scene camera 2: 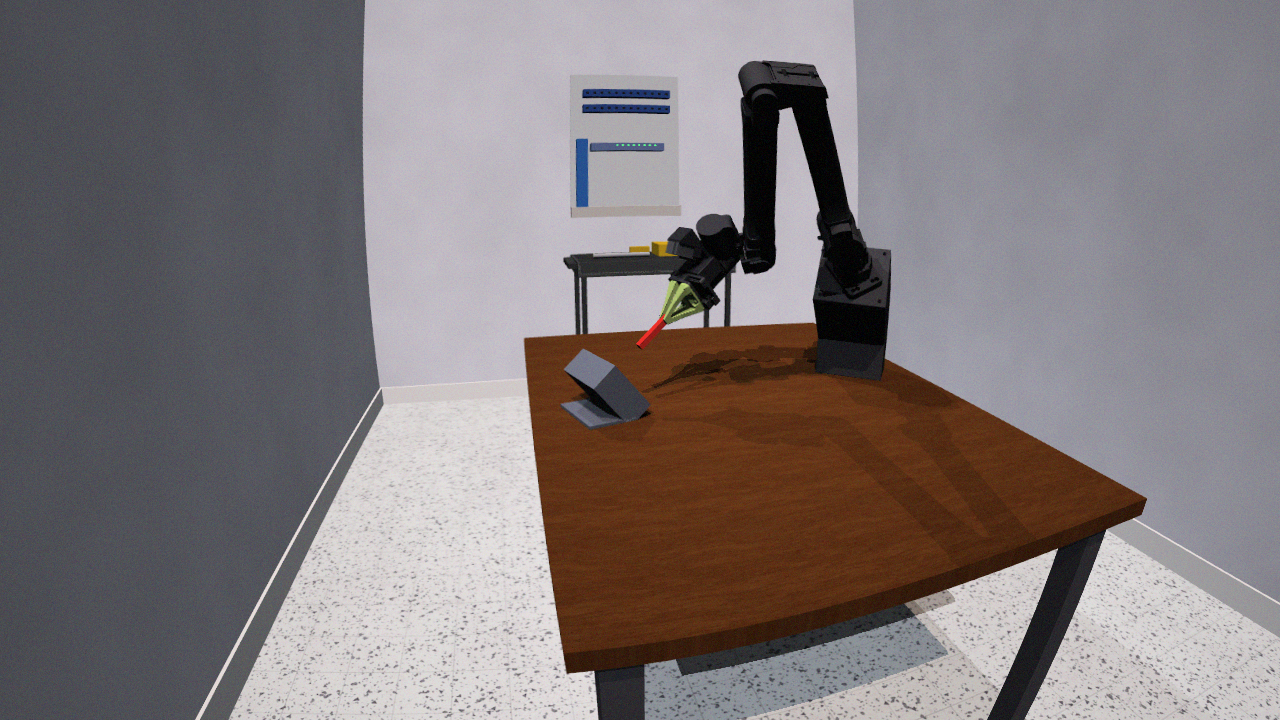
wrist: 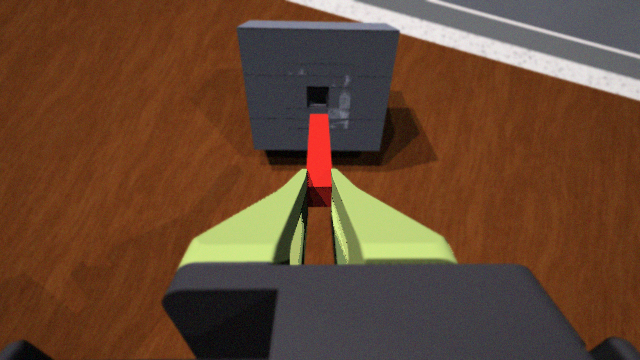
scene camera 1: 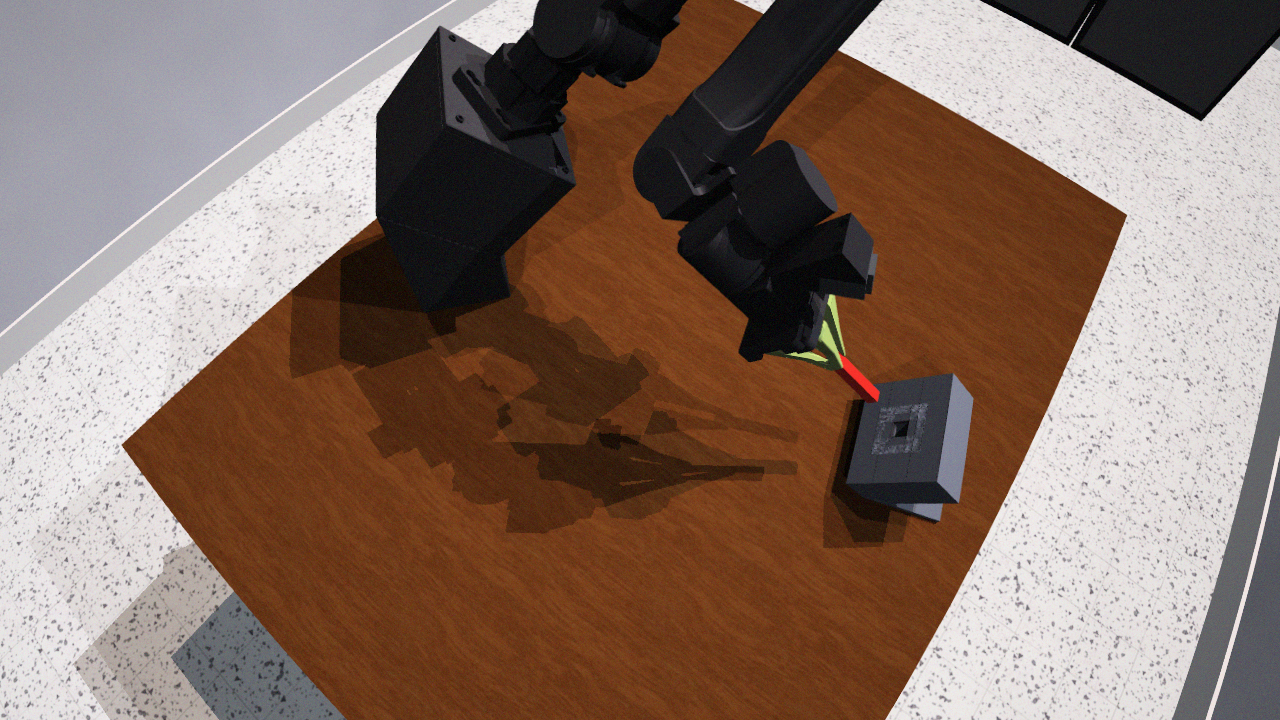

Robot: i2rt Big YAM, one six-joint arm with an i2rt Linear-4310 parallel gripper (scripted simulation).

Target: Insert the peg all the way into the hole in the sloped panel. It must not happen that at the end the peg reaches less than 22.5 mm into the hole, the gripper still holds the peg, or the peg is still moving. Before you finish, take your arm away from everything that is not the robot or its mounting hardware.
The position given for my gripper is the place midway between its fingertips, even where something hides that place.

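Red peg point(scene camera 1: 848, 373), also in the wrist view point(wrist: 319, 187). My gripper point(scene camera 1: 838, 362), visible too in the wrist view point(wrist: 319, 179) and scene camera 2 point(scene camera 2: 663, 321).
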